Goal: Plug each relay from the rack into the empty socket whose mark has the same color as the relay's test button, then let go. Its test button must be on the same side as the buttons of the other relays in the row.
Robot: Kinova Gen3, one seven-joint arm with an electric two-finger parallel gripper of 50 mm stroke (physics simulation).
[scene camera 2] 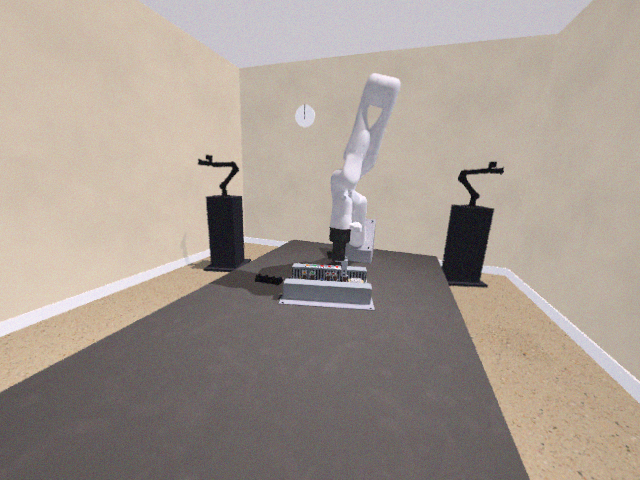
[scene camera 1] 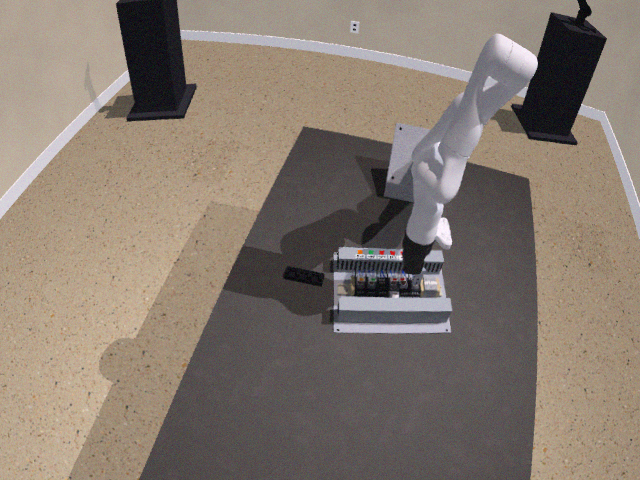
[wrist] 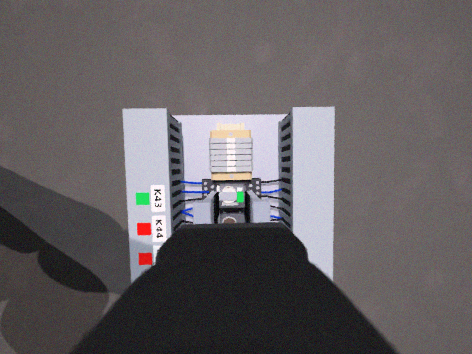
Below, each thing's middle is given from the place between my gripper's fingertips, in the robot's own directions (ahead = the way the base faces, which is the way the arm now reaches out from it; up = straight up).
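You'll find the socket panel (scene camera 1: 338, 277) 6 cm below my hand and 6 cm to the right of it.
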